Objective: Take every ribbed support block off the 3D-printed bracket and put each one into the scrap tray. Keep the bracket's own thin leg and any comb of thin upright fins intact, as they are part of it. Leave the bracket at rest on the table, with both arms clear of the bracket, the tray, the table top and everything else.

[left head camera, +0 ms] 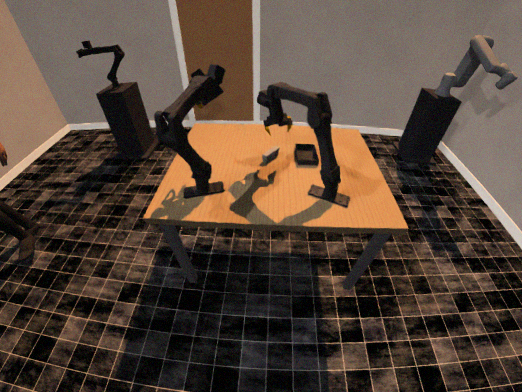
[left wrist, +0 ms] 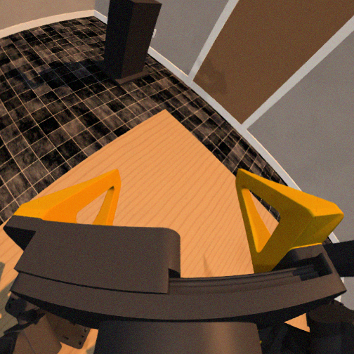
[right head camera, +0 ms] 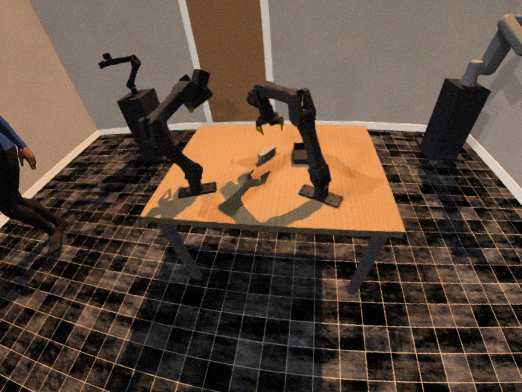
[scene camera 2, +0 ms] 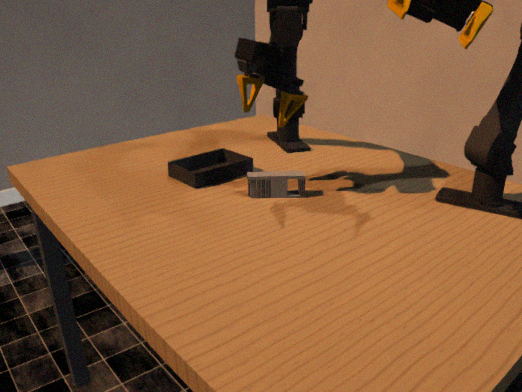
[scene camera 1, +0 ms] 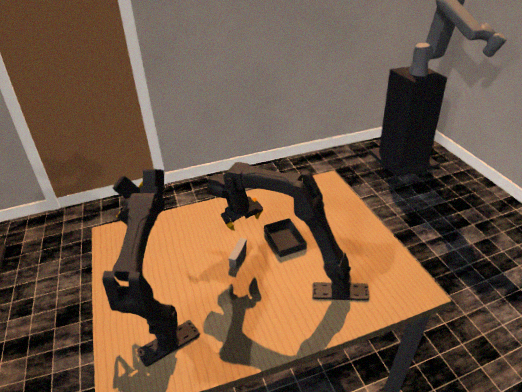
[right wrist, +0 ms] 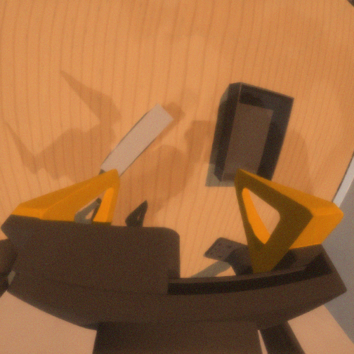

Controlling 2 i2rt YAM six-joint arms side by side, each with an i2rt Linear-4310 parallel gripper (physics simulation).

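Places are measured from the left arm's base along level axes (x left, y back, z up), in metres.
Pixels of known places: left gripper, between the fingertips: [scene camera 2: 436, 30]; right gripper, between the fingertips: [left head camera: 279, 133] [right head camera: 272, 132] [scene camera 2: 262, 119] [scene camera 1: 245, 224]; left arm's base, origin of its link: [left head camera: 203, 190] [right head camera: 197, 190] [scene camera 2: 484, 205] [scene camera 1: 168, 343]; right arm's base, origin of its link: [left head camera: 328, 196] [right head camera: 320, 196] [scene camera 2: 287, 142] [scene camera 1: 340, 292].
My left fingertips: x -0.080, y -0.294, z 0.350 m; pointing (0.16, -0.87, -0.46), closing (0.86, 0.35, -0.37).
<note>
For each thing: its top centre in the pictures, then the offset to it from my left fingertips. Level surfaces: height alone.
- grey bracket, centre of its top: [scene camera 2: 275, 173] [scene camera 1: 237, 248] [right head camera: 267, 150] [left head camera: 271, 150] dx -0.320, dy +0.115, dz -0.302 m
- black scrap tray, centre of its top: [scene camera 2: 210, 160] [scene camera 1: 284, 233] [right head camera: 303, 150] [left head camera: 306, 151] dx -0.522, dy +0.153, dz -0.315 m
- table, height of its surface: dz -0.350 m
The grey bracket [left head camera: 270, 155] [right head camera: 267, 154] [scene camera 1: 238, 256] [scene camera 2: 275, 184] [right wrist: 137, 140] stands on the table, its flat slab on top. In scene camera 2, vertical ribs show under its left end, then a plainer grey section, an opening and a narrow striped upright at the right; I cannot tell fins from support blocks. The black scrap tray [left head camera: 307, 163] [scene camera 1: 292, 254] [scene camera 2: 225, 175] [right wrist: 225, 130] stands nearby, its floor showing no block. My right gripper [scene camera 2: 265, 118] [scene camera 1: 245, 222] [right wrist: 176, 175] is open and empty, above and apart from both. My left gripper [left wrist: 177, 175] [scene camera 2: 434, 32] is open and empty, high above the table.
The arm bases [left head camera: 204, 189] [left head camera: 329, 195] stand on the table [left head camera: 360, 210], nearer its front edge in the left head camera. Arm shadows cross the table top. Dark pedestals [left head camera: 126, 117] [left head camera: 430, 125] with other arms stand beyond the table. A person [right head camera: 12, 175] stands at the left.
</note>
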